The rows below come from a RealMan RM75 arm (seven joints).
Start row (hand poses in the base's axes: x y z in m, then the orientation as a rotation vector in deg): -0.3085 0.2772 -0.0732 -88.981 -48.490 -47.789
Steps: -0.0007 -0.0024 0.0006 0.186 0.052 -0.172; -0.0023 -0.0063 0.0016 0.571 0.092 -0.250; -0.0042 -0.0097 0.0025 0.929 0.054 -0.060; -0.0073 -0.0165 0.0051 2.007 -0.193 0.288; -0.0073 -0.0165 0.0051 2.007 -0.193 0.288; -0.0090 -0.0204 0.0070 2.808 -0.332 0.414; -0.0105 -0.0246 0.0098 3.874 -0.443 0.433; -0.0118 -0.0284 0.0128 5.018 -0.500 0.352; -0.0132 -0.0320 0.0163 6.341 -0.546 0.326; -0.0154 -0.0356 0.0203 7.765 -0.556 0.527; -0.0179 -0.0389 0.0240 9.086 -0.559 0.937; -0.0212 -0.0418 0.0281 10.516 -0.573 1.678
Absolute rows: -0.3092 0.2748 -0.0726 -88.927 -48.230 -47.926; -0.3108 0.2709 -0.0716 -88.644 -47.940 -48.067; -0.3127 0.2675 -0.0707 -88.217 -47.912 -48.071; -0.3158 0.2607 -0.0681 -87.013 -47.761 -48.352; -0.3158 0.2607 -0.0681 -87.013 -47.761 -48.352; -0.3175 0.2568 -0.0662 -86.203 -47.521 -48.616; -0.3190 0.2526 -0.0634 -85.226 -47.042 -49.008; -0.3203 0.2488 -0.0604 -84.248 -46.412 -49.445; -0.3217 0.2452 -0.0569 -83.087 -45.716 -49.877; -0.3239 0.2416 -0.0529 -81.728 -45.101 -50.139; -0.3264 0.2383 -0.0492 -80.354 -44.681 -50.211; -0.3297 0.2354 -0.0451 -78.709 -44.439 -50.081
